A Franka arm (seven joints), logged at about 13 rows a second.
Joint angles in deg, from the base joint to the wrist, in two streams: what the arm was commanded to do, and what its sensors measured. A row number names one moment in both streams.
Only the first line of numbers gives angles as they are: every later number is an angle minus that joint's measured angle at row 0.
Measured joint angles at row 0:
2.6 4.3 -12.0 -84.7 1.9 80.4 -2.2
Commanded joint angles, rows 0 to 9:
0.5 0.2 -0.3 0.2 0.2 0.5 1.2
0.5 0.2 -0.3 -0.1 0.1 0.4 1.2
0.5 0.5 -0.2 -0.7 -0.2 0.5 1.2
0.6 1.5 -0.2 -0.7 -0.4 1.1 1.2
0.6 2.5 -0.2 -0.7 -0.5 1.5 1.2
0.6 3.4 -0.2 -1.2 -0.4 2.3 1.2
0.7 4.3 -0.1 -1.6 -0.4 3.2 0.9
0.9 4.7 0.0 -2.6 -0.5 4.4 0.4
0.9 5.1 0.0 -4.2 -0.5 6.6 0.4
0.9 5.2 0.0 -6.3 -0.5 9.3 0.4
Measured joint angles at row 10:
0.2 5.6 0.3 -3.1 0.0 5.7 0.2
